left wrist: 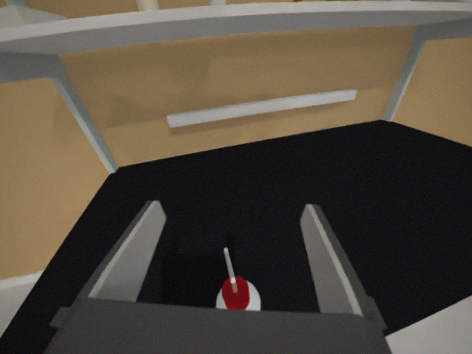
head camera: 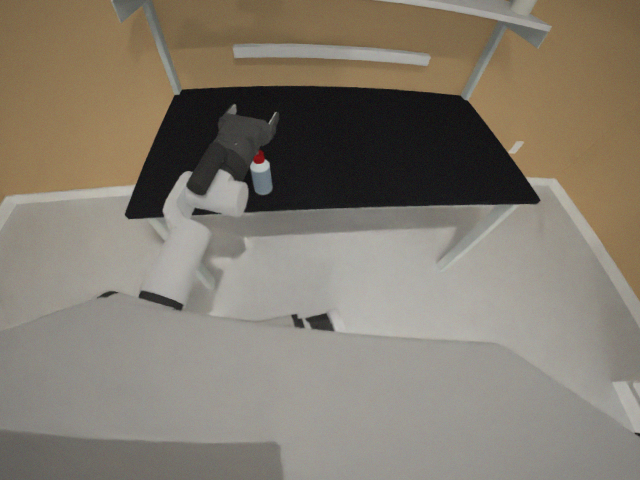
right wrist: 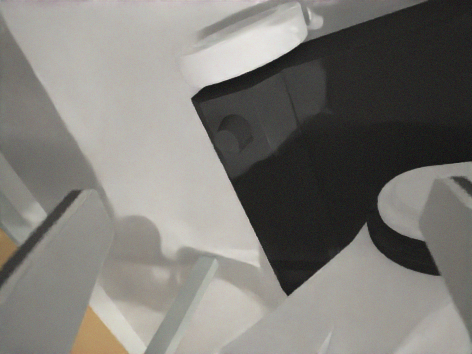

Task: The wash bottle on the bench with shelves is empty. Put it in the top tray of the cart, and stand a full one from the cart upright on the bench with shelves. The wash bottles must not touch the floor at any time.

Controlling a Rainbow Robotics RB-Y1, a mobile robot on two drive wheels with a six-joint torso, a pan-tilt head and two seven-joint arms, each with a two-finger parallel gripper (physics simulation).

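Frame: origin at the robot's base, x ahead, y right, z down, level; centimetres.
Seen in the pictures: left gripper, fingertip midpoint: (left wrist: 231, 211) (head camera: 255, 111); right gripper, fingertip midpoint: (right wrist: 259, 206).
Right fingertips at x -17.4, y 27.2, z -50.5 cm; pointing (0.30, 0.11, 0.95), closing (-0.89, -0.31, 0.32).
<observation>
Pixels of each thing's top centre, then the offset from my right fingertips to it. "spot": a spot on its surface instead.
- wash bottle at its top centre: (left wrist: 230, 270) (head camera: 256, 142) dx +56.7, dy -22.9, dz -43.1 cm
- white bar at a spot on its surface: (left wrist: 260, 107) (head camera: 325, 52) spot: dx +115.3, dy +13.4, dz -43.3 cm
- bench leg at a spot on its surface: (head camera: 475, 237) spot: dx +36.5, dy +76.1, dz +9.2 cm
A wash bottle (head camera: 262, 178) (left wrist: 236, 294) with a red cap and a bluish-grey body stands upright on the black top of the bench with shelves (head camera: 361, 144) (left wrist: 280, 175), near its front edge at the left of the head view. My left gripper (head camera: 254, 111) (left wrist: 231, 211) is open and empty. It hangs above the bottle, apart from it; in the left wrist view the cap and thin spout show beyond the gripper body. The gripper hides part of the bottle's top in the head view. My right gripper (right wrist: 259, 206) is open and empty, low beside my base. The cart does not show.
A shelf (left wrist: 240, 25) runs above the bench, with parts of items standing on it. A white bar (head camera: 330, 52) (left wrist: 260, 107) is on the wall behind. A bench leg (head camera: 475, 237) stands at the right. My black base (right wrist: 310, 210) lies beyond the right fingers.
</observation>
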